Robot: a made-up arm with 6 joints.
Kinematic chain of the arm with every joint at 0, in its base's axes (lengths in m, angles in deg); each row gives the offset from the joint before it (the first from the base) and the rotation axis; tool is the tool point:
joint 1: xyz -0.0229 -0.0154 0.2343 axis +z
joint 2: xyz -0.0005 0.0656 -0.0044 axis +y
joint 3: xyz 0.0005 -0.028 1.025 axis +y
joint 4: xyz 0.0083 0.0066 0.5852 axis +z
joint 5: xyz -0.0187 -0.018 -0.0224 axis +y
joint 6: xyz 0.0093 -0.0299 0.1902 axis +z
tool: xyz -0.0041 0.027 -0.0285
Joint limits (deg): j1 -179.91..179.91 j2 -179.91..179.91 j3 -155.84..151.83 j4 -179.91..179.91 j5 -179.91..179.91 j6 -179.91..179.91
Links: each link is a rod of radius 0.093 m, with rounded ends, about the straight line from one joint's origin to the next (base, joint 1, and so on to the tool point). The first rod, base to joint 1, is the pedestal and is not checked.
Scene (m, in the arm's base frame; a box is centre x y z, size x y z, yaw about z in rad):
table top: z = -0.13
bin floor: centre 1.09 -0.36 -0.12 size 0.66 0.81 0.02 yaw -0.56
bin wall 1: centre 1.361 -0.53 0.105 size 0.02 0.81 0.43 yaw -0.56
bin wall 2: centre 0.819 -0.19 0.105 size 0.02 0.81 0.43 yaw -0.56
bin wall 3: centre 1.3 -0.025 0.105 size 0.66 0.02 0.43 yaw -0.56
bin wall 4: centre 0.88 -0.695 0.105 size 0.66 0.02 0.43 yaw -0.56
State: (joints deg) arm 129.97 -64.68 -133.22 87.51 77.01 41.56
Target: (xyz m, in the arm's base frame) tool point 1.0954 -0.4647 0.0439
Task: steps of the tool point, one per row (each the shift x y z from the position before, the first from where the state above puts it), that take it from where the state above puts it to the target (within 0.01 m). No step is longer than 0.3 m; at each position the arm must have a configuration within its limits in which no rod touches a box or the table.
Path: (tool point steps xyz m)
1: 0.0817 -0.1267 0.0959
2: 0.0657 -0.1114 0.1636
3: 0.0361 -0.0741 0.2212
4: -0.0011 -0.0185 0.2590
5: 0.1813 0.0985 -0.0636
6: 0.1606 0.1356 -0.0646
7: 0.1322 0.1679 -0.0648
8: 0.0969 0.1934 -0.0640
9: 0.0266 -0.0067 -0.2579
10: -0.0266 0.0068 -0.2549

